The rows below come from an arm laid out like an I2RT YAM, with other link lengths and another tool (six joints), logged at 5 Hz.
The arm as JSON. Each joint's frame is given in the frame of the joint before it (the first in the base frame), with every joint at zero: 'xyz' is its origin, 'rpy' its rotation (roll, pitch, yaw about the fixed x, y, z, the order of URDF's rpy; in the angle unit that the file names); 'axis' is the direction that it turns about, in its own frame. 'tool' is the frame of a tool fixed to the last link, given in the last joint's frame.
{
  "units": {
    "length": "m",
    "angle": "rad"
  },
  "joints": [
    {
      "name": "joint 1",
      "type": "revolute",
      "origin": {
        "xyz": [
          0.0,
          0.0,
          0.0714
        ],
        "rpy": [
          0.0,
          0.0,
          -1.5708
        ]
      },
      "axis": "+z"
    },
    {
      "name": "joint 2",
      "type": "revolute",
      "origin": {
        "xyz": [
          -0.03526,
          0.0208,
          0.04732
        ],
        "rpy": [
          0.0,
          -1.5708,
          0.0
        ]
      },
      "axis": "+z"
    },
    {
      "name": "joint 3",
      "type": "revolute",
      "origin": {
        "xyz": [
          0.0,
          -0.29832,
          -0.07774
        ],
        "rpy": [
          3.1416,
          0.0,
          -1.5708
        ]
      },
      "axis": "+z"
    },
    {
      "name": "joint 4",
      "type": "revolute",
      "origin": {
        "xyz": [
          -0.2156,
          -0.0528,
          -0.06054
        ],
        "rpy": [
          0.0,
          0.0,
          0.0
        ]
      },
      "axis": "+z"
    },
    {
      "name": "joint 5",
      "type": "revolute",
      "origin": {
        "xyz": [
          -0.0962,
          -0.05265,
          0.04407
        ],
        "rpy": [
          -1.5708,
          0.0,
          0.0
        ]
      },
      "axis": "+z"
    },
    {
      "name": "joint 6",
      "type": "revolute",
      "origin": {
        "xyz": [
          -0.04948,
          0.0,
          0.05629
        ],
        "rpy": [
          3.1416,
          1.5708,
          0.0
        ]
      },
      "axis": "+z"
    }
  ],
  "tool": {
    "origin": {
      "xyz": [
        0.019,
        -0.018,
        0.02
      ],
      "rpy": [
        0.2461,
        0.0,
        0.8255
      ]
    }
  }
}
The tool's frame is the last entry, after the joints.
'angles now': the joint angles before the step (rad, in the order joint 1, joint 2, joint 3, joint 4, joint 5, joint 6). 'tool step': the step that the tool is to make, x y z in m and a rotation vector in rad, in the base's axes. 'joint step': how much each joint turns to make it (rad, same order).
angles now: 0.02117, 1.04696, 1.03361, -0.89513, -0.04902, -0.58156
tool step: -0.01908, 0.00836, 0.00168, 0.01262, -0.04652, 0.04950
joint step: 0.04733, -0.08658, -0.03891, -0.00037, -0.00952, 0.00498
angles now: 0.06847, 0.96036, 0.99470, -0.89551, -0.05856, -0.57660
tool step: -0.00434, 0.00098, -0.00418, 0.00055, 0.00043, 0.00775
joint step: 0.00729, -0.01831, -0.02291, 0.00421, -0.00074, 0.00003
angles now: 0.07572, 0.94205, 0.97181, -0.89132, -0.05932, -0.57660
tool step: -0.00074, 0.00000, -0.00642, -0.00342, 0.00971, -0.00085
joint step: 0.00189, -0.00342, -0.02517, 0.01183, 0.00381, 0.00037
